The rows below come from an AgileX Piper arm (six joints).
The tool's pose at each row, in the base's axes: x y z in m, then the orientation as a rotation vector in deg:
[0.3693, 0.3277, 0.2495, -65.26, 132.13, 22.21]
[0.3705, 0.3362, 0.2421, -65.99, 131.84, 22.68]
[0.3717, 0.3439, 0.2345, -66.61, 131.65, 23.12]
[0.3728, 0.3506, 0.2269, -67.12, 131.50, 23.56]
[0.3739, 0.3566, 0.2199, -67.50, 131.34, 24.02]
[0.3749, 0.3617, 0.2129, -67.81, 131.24, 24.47]
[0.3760, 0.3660, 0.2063, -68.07, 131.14, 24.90]
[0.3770, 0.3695, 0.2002, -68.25, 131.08, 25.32]
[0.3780, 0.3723, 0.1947, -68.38, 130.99, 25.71]
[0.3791, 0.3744, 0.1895, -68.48, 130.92, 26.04]
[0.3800, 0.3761, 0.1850, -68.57, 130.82, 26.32]
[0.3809, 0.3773, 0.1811, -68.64, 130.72, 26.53]
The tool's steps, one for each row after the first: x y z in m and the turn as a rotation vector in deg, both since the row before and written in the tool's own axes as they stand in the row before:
[-0.0018, 0.0040, 0.0104, -0.52, -0.03, -0.44]
[-0.0012, 0.0034, 0.0103, -0.48, 0.02, -0.34]
[-0.0005, 0.0028, 0.0098, -0.45, 0.00, -0.26]
[-0.0004, 0.0024, 0.0090, -0.42, -0.06, -0.19]
[0.0002, 0.0019, 0.0085, -0.40, -0.04, -0.12]
[0.0005, 0.0013, 0.0078, -0.37, -0.06, -0.10]
[0.0008, 0.0009, 0.0070, -0.34, -0.06, -0.04]
[0.0009, 0.0005, 0.0062, -0.30, -0.09, -0.03]
[0.0011, 0.0000, 0.0056, -0.25, -0.08, -0.02]
[0.0011, 0.0000, 0.0048, -0.20, -0.10, -0.03]
[0.0011, -0.0003, 0.0040, -0.15, -0.09, -0.04]

